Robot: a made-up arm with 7 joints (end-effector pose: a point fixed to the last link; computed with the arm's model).
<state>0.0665 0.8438 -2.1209 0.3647 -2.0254 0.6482 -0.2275</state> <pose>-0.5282 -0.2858 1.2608 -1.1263 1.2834 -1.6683</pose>
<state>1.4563 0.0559 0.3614 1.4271 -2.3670 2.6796 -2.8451</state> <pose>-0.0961 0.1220 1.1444 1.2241 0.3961 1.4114</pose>
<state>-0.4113 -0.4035 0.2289 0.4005 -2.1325 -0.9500 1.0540</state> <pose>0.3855 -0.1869 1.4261 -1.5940 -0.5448 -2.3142</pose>
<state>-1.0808 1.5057 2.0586 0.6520 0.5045 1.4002 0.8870</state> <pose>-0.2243 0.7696 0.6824 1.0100 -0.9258 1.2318</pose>
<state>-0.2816 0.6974 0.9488 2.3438 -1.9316 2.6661 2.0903</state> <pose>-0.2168 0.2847 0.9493 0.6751 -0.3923 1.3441</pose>
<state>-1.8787 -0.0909 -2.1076 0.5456 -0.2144 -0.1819 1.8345</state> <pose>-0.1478 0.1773 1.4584 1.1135 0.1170 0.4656</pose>
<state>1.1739 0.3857 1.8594 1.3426 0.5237 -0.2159 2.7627</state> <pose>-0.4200 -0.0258 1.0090 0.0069 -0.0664 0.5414</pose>
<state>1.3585 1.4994 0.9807 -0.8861 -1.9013 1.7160 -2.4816</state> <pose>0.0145 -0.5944 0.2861 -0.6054 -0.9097 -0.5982</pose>
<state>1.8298 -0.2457 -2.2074 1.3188 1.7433 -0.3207 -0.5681</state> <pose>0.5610 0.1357 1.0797 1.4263 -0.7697 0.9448</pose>
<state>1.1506 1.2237 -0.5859 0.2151 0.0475 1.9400 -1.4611</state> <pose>-0.1718 -0.6545 0.6970 -1.2577 -2.1940 -1.6993</pose>
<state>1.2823 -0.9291 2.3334 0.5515 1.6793 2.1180 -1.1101</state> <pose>0.0300 0.4957 0.9460 1.8181 1.0423 -0.0877</pose>
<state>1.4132 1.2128 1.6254 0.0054 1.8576 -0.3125 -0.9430</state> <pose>-0.1718 -0.8963 0.7665 0.1592 -0.4260 -0.4650</pose>
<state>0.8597 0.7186 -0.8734 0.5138 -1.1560 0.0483 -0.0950</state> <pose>-0.2121 -0.4902 1.3557 -0.4546 -1.1316 -0.7181</pose>
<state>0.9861 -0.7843 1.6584 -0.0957 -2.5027 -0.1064 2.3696</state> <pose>0.5206 0.4170 1.3003 0.7579 -0.9894 -1.5175</pose>
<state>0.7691 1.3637 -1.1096 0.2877 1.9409 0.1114 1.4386</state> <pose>-0.3500 -0.7693 0.9222 2.7165 -0.8361 1.0641</pose>
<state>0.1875 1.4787 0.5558 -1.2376 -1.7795 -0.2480 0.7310</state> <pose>-0.4609 -0.3393 0.1607 -2.0283 1.2712 1.0208</pose>
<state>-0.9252 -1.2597 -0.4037 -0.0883 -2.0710 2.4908 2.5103</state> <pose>0.5227 -0.4100 0.7221 -0.1558 -1.2316 -0.0452</pose>
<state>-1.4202 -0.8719 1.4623 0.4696 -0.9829 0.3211 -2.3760</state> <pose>0.1589 -0.7151 1.1478 -0.8302 0.0747 1.5862</pose>
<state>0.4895 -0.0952 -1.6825 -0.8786 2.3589 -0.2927 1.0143</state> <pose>0.2407 0.3546 1.3852 0.4212 -0.6570 0.7376</pose>
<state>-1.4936 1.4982 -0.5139 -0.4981 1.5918 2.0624 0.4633</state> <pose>-0.2088 0.7361 0.6157 -0.2395 1.1258 -2.5570</pose>
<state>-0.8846 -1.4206 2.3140 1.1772 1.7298 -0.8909 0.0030</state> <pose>0.4626 -0.3034 1.0446 -1.6949 -0.2379 -1.6369</pose>
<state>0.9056 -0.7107 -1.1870 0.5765 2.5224 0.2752 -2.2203</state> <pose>0.7723 0.4016 0.9714 0.5434 -2.2872 2.0627</pose>
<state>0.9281 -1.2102 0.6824 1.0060 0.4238 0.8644 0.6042</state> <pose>0.5603 0.7416 0.4765 0.9767 0.5283 0.2815</pose>
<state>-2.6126 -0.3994 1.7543 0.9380 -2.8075 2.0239 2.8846</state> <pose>0.0485 -0.0648 1.1591 -0.4644 -1.9550 -0.5288</pose>
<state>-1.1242 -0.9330 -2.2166 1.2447 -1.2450 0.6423 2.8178</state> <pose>-0.0575 -0.6976 1.0825 2.5891 0.5345 0.1890</pose>
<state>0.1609 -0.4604 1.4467 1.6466 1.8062 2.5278 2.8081</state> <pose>0.2018 0.1390 0.8448 -0.4430 -0.8840 2.3675</pose>
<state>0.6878 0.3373 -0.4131 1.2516 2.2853 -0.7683 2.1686</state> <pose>0.2806 0.1907 1.2624 0.8352 1.4466 0.1057</pose>
